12 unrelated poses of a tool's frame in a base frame.
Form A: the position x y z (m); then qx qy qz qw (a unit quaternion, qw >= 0).
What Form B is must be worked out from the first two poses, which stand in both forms.
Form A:
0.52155 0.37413 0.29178 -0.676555 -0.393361 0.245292 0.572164
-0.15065 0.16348 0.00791 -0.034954 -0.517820 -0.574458 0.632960
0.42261 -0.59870 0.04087 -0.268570 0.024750 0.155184 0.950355
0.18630 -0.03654 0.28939 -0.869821 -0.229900 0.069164 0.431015
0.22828 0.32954 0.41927 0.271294 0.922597 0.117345 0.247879
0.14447 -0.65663 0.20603 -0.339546 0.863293 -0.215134 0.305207
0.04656 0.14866 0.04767 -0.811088 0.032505 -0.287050 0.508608
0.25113 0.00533 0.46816 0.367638 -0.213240 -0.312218 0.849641
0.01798 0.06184 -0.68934 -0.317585 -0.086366 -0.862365 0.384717
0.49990 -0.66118 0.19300 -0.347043 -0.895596 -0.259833 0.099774
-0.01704 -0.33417 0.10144 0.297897 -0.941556 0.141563 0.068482
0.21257 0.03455 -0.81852 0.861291 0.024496 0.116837 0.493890
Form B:
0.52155 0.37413 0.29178 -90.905 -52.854 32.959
-0.15065 0.16348 0.00791 -4.581 -67.864 -75.287
0.42261 -0.59870 0.04087 -31.295 2.884 18.083
0.18630 -0.03654 0.28939 -124.289 -32.850 9.883
0.22828 0.32954 0.41927 42.368 144.082 18.326
0.14447 -0.65663 0.20603 -51.508 130.959 -32.635
0.04656 0.14866 0.04767 -111.968 4.487 -39.626
0.25113 0.00533 0.46816 44.375 -25.739 -37.686
0.01798 0.06184 -0.68934 -46.362 -12.608 -125.891
0.49990 -0.66118 0.19300 -58.787 -151.708 -44.014
-0.01704 -0.33417 0.10144 51.403 -162.467 24.427
0.21257 0.03455 -0.81852 119.663 3.403 16.233

